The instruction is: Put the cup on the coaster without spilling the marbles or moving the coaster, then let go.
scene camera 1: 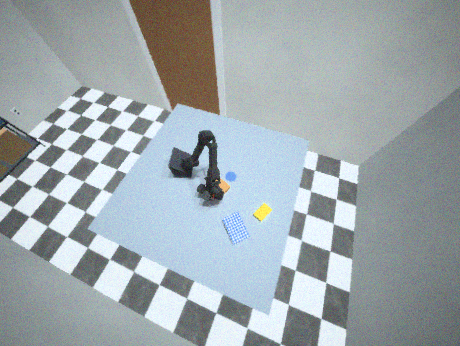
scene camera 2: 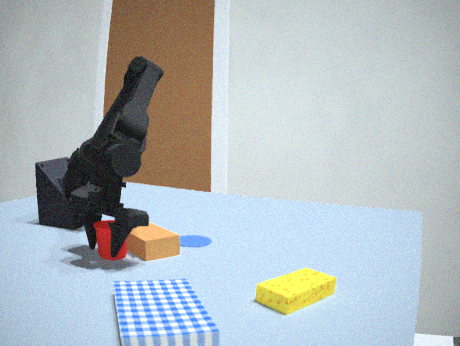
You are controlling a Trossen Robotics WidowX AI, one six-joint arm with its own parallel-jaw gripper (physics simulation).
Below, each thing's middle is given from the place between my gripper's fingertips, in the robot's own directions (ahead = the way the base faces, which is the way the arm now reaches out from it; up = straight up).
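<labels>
There's a yellow sponge (scene camera 2: 288, 293) that's 38 cm ahead of my hand and 8 cm to the left of it. The orange-brown block (scene camera 2: 150, 243) is 2 cm ahead of my hand, 11 cm to the left of it and 1 cm above it.
</labels>
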